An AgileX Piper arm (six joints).
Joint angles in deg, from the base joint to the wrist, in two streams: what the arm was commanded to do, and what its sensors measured. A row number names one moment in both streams.
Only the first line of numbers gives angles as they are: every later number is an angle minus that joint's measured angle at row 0.
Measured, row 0:
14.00, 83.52, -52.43, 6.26, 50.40, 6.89
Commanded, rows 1 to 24:
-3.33, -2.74, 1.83, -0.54, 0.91, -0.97
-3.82, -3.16, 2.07, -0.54, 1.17, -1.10
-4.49, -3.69, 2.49, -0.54, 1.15, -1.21
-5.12, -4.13, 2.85, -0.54, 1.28, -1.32
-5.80, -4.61, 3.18, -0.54, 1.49, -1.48
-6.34, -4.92, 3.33, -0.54, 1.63, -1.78
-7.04, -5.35, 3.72, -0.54, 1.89, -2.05
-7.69, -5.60, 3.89, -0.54, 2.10, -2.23
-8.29, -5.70, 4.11, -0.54, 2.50, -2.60
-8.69, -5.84, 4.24, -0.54, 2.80, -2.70
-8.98, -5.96, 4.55, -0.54, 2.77, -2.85
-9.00, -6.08, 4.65, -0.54, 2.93, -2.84
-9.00, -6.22, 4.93, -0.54, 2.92, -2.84
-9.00, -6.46, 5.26, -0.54, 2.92, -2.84
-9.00, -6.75, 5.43, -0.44, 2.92, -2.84
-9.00, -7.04, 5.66, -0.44, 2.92, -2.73
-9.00, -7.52, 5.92, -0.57, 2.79, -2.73
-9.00, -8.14, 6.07, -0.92, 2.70, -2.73
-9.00, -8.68, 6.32, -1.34, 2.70, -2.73
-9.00, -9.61, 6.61, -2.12, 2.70, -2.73
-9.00, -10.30, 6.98, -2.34, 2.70, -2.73
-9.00, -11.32, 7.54, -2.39, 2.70, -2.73
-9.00, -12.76, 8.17, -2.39, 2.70, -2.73
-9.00, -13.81, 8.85, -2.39, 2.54, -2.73
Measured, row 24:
-8.72, -9.83, 6.89, -1.46, 2.58, -2.12
